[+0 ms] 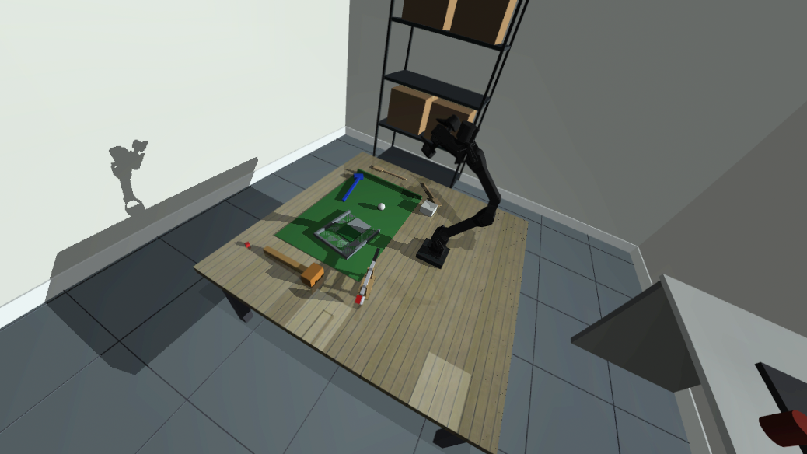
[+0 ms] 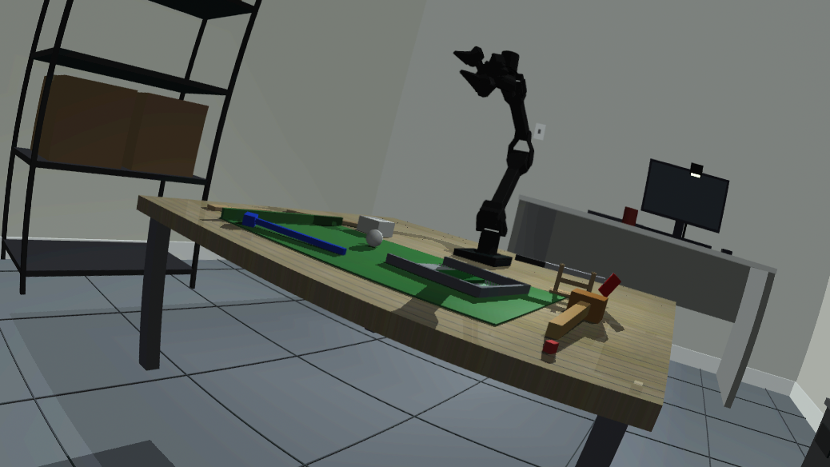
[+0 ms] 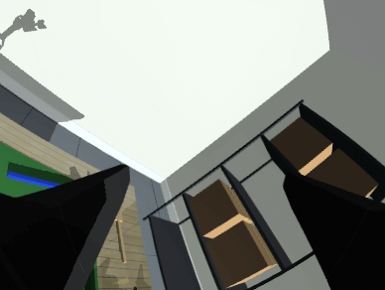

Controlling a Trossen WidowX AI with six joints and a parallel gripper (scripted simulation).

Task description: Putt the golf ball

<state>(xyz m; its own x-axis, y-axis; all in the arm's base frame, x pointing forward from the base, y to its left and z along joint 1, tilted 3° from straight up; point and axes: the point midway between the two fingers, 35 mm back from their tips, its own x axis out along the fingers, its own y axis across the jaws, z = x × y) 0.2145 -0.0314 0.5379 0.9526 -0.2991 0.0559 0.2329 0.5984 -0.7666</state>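
Right now the red putter is 130 mm behind my gripper tip, 430 mm to the left of it and 500 mm below it. From my gripper tip the other things lie so: blue putter (420 mm ahead, 10 mm to the right, 540 mm below); then white block (30 mm behind, 200 mm to the right, 530 mm below); then white golf ball (160 mm ahead, 10 mm to the left, 530 mm below).
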